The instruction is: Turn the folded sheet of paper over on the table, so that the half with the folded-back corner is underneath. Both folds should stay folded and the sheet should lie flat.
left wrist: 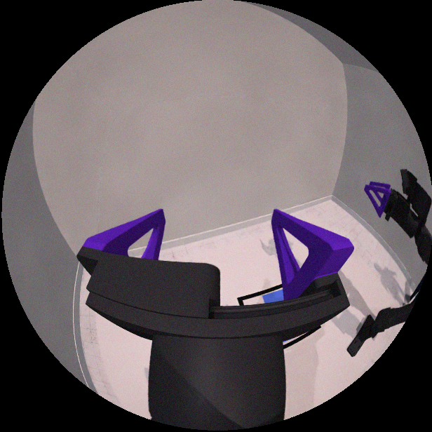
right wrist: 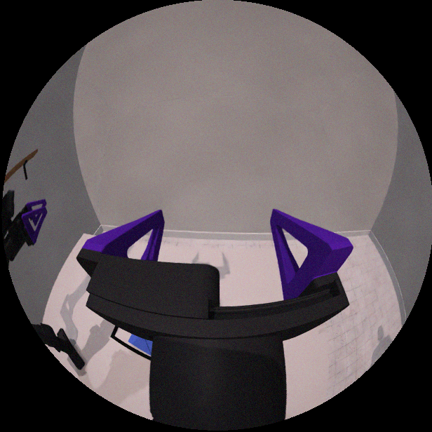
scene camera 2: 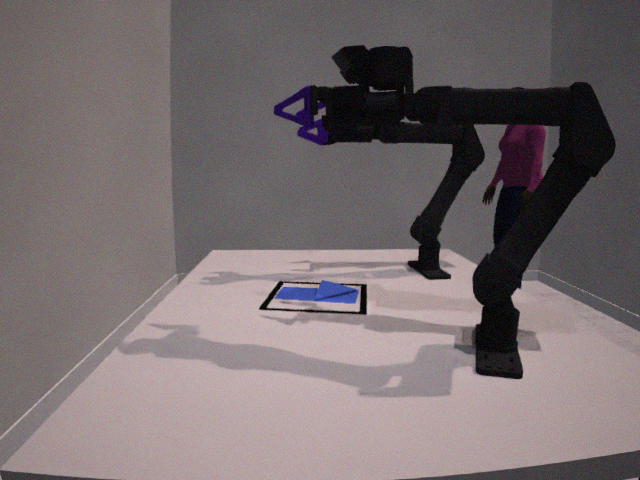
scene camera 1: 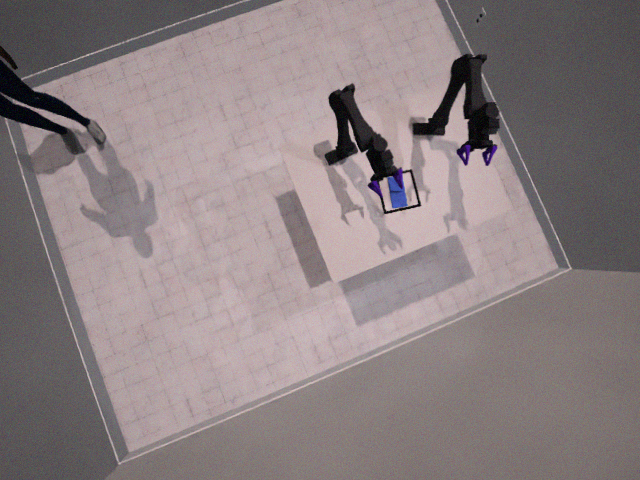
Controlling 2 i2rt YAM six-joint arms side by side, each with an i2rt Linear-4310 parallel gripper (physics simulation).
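The folded blue sheet of paper (scene camera 1: 398, 200) (scene camera 2: 295, 294) (left wrist: 272, 297) (right wrist: 140, 342) lies on the table inside a black square outline (scene camera 1: 416, 191) (scene camera 2: 363, 300). In scene camera 2 its folded-back corner (scene camera 2: 338, 292) shows on top, at the right part of the sheet, and stands slightly raised. My left gripper (scene camera 1: 477, 163) (scene camera 2: 279, 109) (left wrist: 217, 214) is open and empty, high above the table, to the right of the sheet in scene camera 1. My right gripper (scene camera 1: 390, 191) (scene camera 2: 301, 132) (right wrist: 216, 215) is open and empty, high above the sheet, and overlaps it in scene camera 1. The wrist views show parts of the sheet.
Both arms rise from bases (scene camera 2: 498, 359) (scene camera 2: 429, 270) on the pale table (scene camera 2: 258, 423), and cast shadows across it. A person in a pink top (scene camera 2: 523, 155) stands behind the arms in scene camera 2. Walls surround the area.
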